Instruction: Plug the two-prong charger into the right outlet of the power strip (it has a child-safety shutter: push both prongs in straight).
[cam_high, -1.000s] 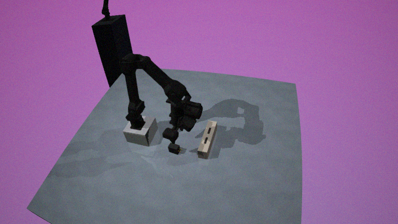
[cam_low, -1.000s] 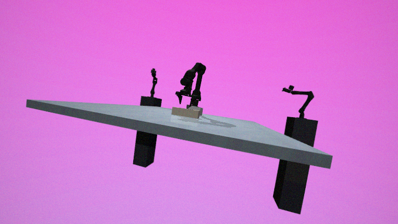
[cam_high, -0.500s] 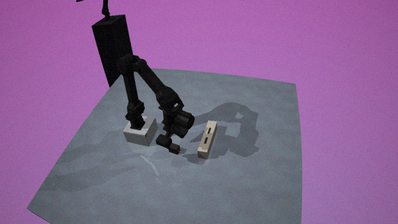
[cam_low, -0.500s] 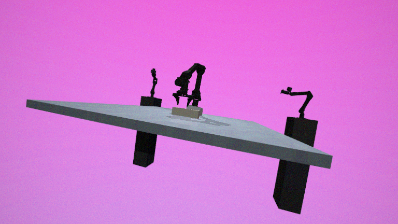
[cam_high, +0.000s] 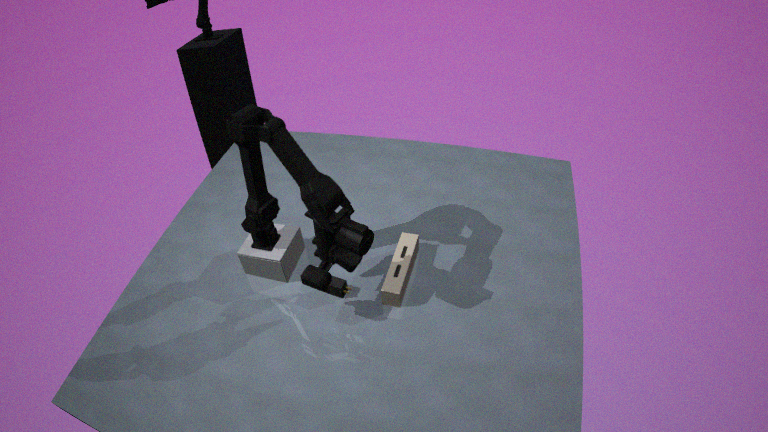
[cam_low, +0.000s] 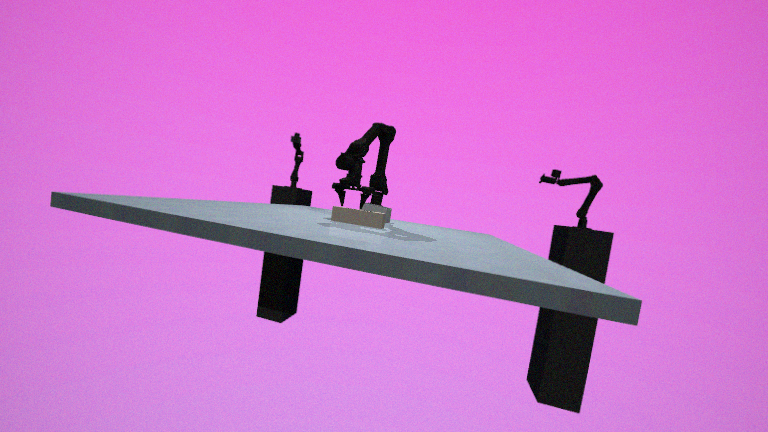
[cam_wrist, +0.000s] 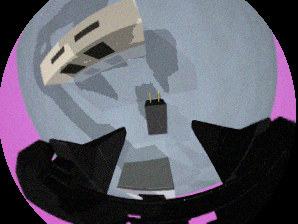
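The charger is 3 cm below my gripper tip and 2 cm ahead of it.
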